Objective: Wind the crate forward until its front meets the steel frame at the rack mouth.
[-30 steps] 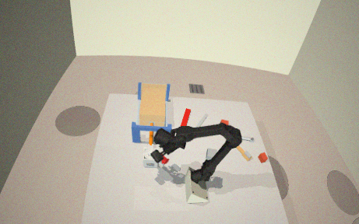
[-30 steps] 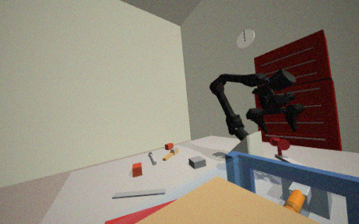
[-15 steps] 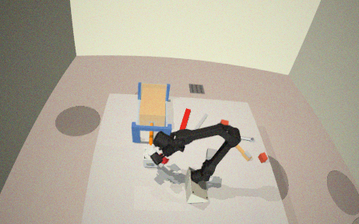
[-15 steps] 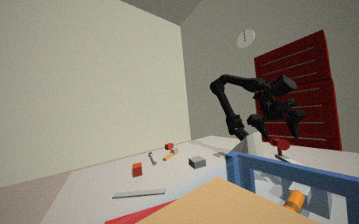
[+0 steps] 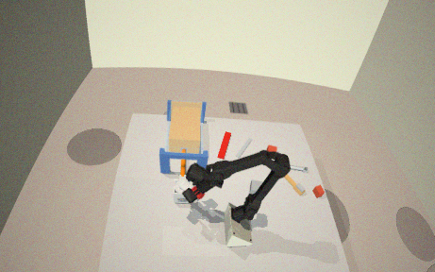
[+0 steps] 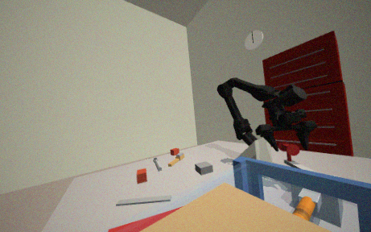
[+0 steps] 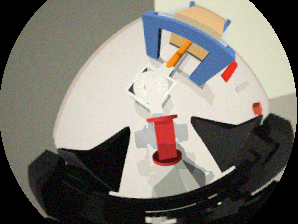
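The red knob lies 10 mm behind my gripper tip, 10 mm to the right of it and 10 mm below it. Round my gripper tip: blue frame (210 mm ahead, 70 mm to the left, 40 mm below); grey winch (40 mm ahead, 50 mm to the left, 110 mm below); winch handle (10 mm ahead, 20 mm to the left, 40 mm below).
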